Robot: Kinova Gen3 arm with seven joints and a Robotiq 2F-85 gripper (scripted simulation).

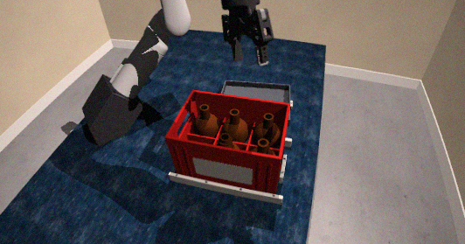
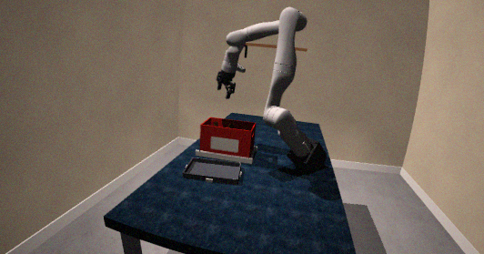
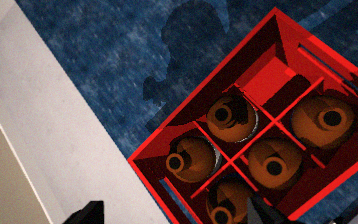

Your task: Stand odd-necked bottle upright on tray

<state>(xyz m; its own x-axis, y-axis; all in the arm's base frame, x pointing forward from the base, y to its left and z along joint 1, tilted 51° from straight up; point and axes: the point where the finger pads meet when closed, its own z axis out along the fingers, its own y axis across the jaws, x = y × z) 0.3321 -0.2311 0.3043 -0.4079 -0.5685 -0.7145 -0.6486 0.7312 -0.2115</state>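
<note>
Now: hand 40 mm past the crate, 30 mm to the left of it and 260 mm above it. Also, from my hand: grey tray (120 mm behind, 230 mm to the left, 330 mm below).
</note>
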